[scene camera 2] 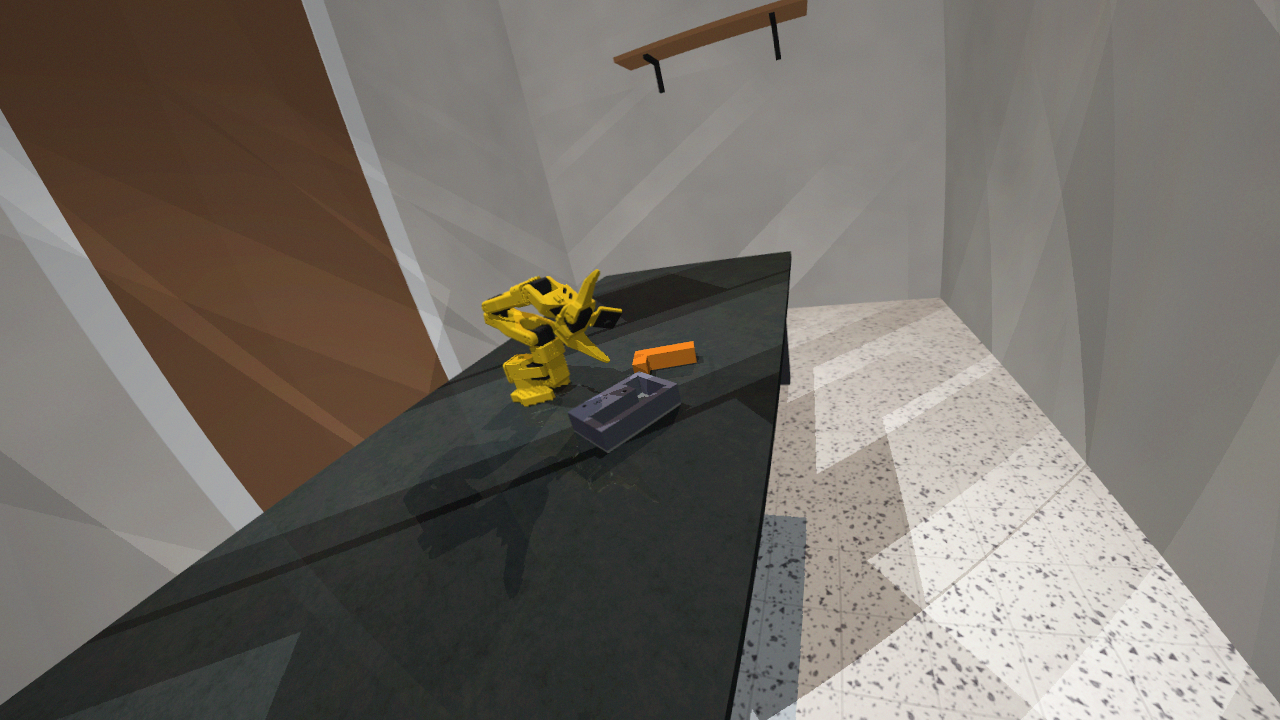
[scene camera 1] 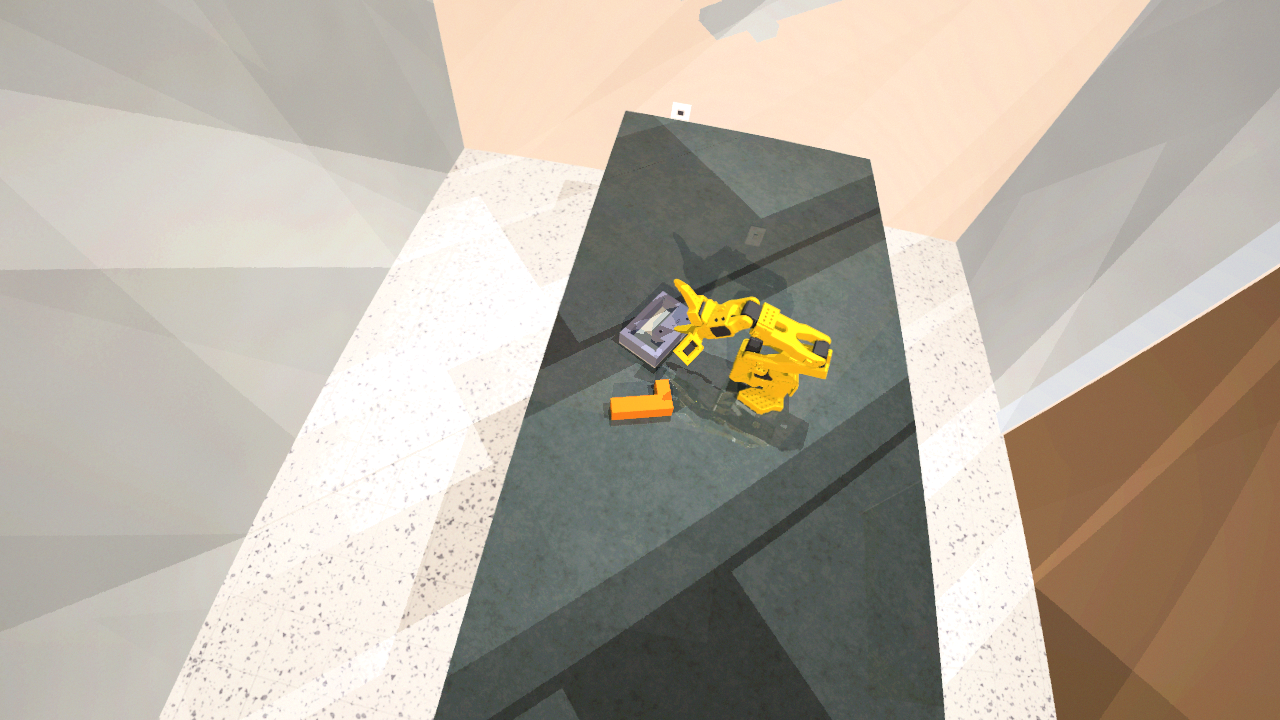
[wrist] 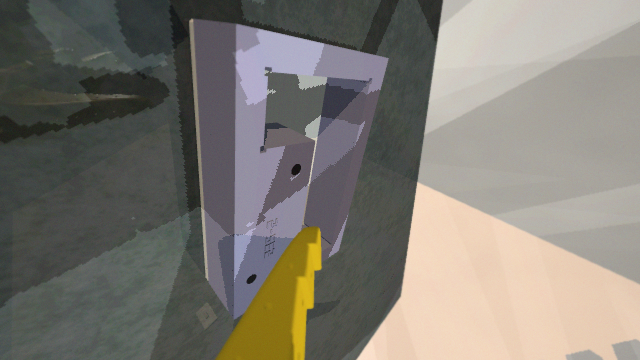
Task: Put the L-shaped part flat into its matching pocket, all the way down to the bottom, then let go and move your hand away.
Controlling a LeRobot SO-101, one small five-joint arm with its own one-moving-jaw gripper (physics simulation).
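Where they show: hand, tool point: (scene camera 2: 607,358) (scene camera 1: 675,328) (wrist: 320,242); arm's base, link origin: (scene camera 2: 551,390) (scene camera 1: 750,386).
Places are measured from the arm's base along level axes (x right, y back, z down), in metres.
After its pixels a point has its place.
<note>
The orange L-shaped part (scene camera 1: 640,409) @[y -0.204, x -0.107, z -0.030 m] (scene camera 2: 673,356) @[y -0.223, x -0.085, z -0.019 m] lies on the dark table, apart from the grey-purple block (scene camera 1: 642,351) @[y -0.220, x 0.016, z -0.027 m] (scene camera 2: 628,424) @[y -0.223, x 0.129, z -0.023 m] (wrist: 250,200) @[y -0.166, x 0.060, z -0.036 m]. It does not show in the wrist view. The L-shaped pocket (wrist: 292,105) @[y -0.221, x 0.053, z -0.005 m] in the block's top faces up, and its visible stretch holds no part. My gripper (scene camera 1: 678,305) @[y -0.167, x 0.045, z -0.082 m] (scene camera 2: 602,315) is wide open and empty above the edge of the block on the arm's side. In the wrist view one notched yellow jaw (wrist: 290,300) @[y -0.151, x 0.033, z -0.092 m] shows, its tip drawn over the block's near end; the other jaw is out of the picture.
The yellow arm's base (scene camera 1: 762,398) @[y 0.020, x -0.031, z -0.017 m] (scene camera 2: 534,394) @[y 0.002, x 0.043, z -0.018 m] stands on the dark table (scene camera 1: 572,573) @[y -0.261, x -0.395, z 0.000 m] (scene camera 2: 358,608) @[y -0.036, x 0.446, z 0.000 m], to one side of the block and the part. A small pale square (scene camera 1: 755,236) (wrist: 206,316) lies on the table. The table's long edge runs past the block's outer side.
</note>
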